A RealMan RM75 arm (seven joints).
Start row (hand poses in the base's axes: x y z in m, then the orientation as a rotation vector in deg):
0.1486 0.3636 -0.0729 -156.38 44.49 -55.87
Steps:
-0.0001 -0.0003 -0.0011 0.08 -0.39 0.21
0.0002 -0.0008 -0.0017 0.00 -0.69 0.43
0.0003 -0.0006 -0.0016 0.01 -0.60 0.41
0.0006 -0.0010 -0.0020 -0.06 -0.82 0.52
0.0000 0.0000 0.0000 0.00 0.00 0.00
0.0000 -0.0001 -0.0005 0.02 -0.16 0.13
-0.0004 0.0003 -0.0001 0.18 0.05 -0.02
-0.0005 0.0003 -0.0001 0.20 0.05 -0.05
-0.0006 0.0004 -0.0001 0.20 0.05 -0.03
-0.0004 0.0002 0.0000 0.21 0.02 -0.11
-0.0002 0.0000 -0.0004 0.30 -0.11 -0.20
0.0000 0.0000 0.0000 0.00 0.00 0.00
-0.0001 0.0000 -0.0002 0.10 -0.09 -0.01
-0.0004 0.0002 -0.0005 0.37 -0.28 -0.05
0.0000 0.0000 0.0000 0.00 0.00 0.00
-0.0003 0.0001 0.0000 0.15 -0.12 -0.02
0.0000 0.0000 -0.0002 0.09 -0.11 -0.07
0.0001 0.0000 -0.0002 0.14 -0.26 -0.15
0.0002 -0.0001 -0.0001 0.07 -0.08 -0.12
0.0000 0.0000 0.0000 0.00 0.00 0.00
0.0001 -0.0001 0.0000 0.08 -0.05 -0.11
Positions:
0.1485 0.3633 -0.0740 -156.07 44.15 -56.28
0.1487 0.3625 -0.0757 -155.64 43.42 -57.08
0.1490 0.3619 -0.0773 -155.25 42.73 -57.75
0.1496 0.3609 -0.0793 -154.77 41.83 -58.72
0.1496 0.3609 -0.0793 -154.77 41.83 -58.72
0.1496 0.3608 -0.0798 -154.65 41.62 -58.88
0.1492 0.3611 -0.0799 -154.53 41.71 -58.71
0.1487 0.3614 -0.0800 -154.39 41.85 -58.53
0.1481 0.3618 -0.0801 -154.25 41.96 -58.35
0.1477 0.3620 -0.0801 -154.08 42.19 -58.22
0.1475 0.3620 -0.0805 -153.73 42.55 -58.21
0.1475 0.3620 -0.0805 -153.73 42.55 -58.21
0.1474 0.3620 -0.0807 -153.58 42.58 -58.26
0.1470 0.3622 -0.0812 -153.07 42.71 -58.39
0.1470 0.3622 -0.0812 -153.07 42.71 -58.39
0.1467 0.3623 -0.0812 -152.86 42.76 -58.45
0.1467 0.3623 -0.0814 -152.70 42.87 -58.55
0.1468 0.3623 -0.0816 -152.38 43.07 -58.82
0.1470 0.3622 -0.0817 -152.25 43.24 -58.90
0.1470 0.3622 -0.0817 -152.25 43.24 -58.90
0.1471 0.3621 -0.0817 -152.14 43.41 -58.94

